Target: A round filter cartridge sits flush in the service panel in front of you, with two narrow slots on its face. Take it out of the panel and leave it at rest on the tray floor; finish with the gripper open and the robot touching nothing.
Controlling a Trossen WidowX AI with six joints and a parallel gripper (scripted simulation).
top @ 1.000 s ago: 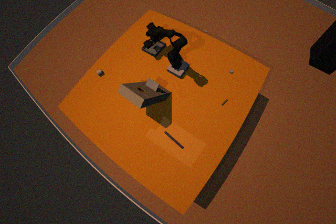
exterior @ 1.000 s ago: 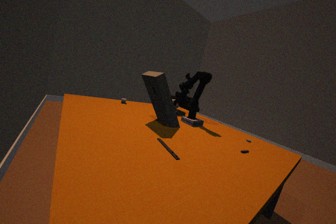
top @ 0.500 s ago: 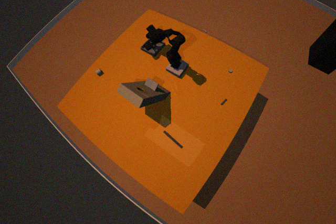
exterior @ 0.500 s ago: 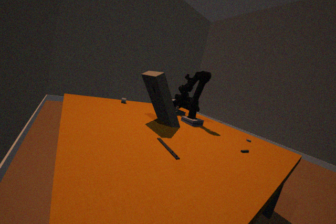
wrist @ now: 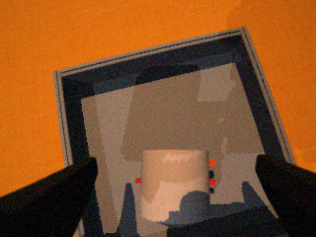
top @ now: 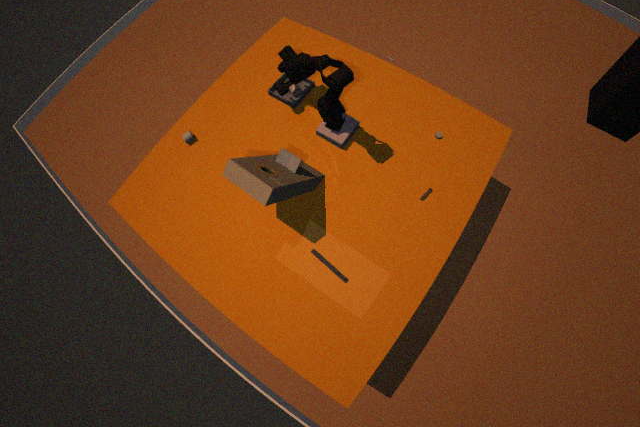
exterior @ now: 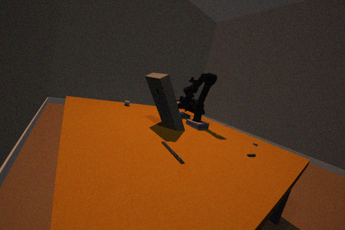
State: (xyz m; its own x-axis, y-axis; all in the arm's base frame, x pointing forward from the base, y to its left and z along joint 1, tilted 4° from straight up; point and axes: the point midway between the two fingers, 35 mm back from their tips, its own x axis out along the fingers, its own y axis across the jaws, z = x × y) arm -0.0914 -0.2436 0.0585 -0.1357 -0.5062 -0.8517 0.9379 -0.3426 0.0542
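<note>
The round filter cartridge lies 10 mm ahead of my gripper tip, 20 mm to the left of it and 30 mm below it. Round my gripper tip: service panel (430 mm ahead, 220 mm to the left, 100 mm above); then tray (10 mm to the right, 40 mm below); then short dark piece (200 mm ahead, 710 mm to the left, 50 mm below).
</note>
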